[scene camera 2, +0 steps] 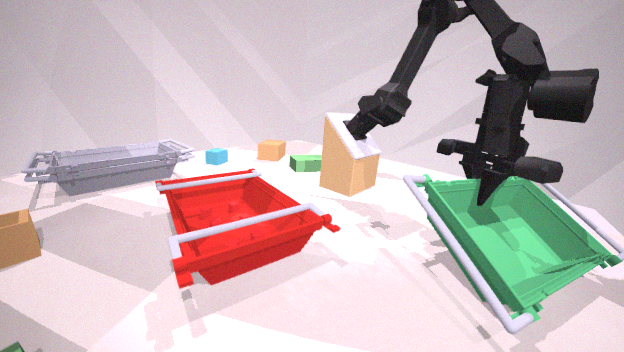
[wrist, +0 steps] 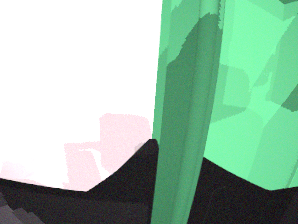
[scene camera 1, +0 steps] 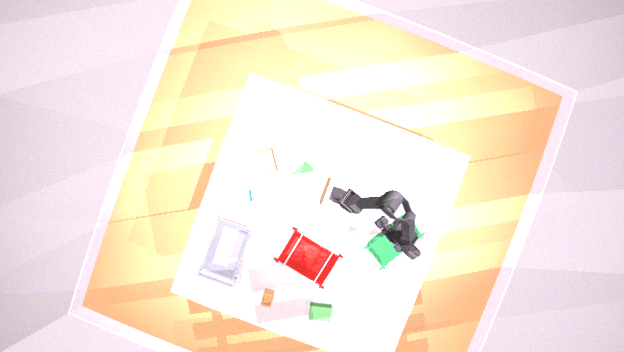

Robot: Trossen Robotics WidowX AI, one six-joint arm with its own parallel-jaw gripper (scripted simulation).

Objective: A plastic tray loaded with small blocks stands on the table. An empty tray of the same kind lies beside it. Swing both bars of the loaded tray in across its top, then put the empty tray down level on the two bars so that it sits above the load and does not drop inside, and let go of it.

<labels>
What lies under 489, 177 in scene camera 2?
My gripper.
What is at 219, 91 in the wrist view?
A green tray.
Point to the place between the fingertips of my gripper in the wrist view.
161, 147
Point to a green tray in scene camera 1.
382, 250
</labels>
